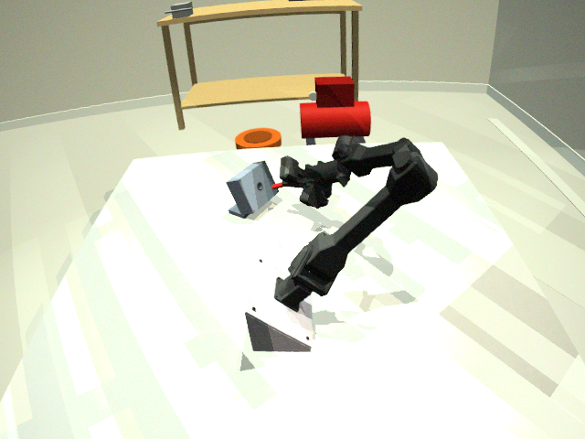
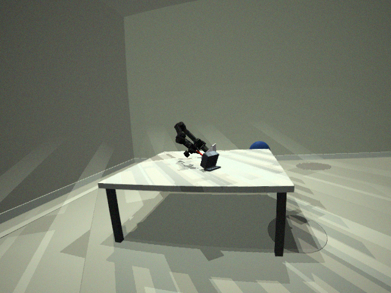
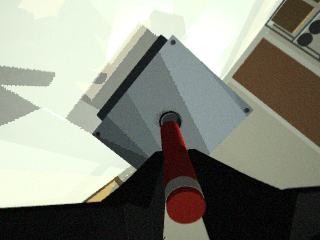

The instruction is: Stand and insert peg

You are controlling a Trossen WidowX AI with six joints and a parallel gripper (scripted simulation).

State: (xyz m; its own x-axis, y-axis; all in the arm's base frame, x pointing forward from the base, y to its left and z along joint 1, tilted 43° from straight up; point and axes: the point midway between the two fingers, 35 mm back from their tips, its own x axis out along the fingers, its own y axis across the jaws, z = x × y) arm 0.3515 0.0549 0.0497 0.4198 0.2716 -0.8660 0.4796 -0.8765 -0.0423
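Right now the sloped grey panel is 6 cm ahead of my gripper tip, 10 cm to the left of it and 4 cm below it. Round my gripper tip: red peg (1 cm behind, 1 cm to the right, 1 cm above).
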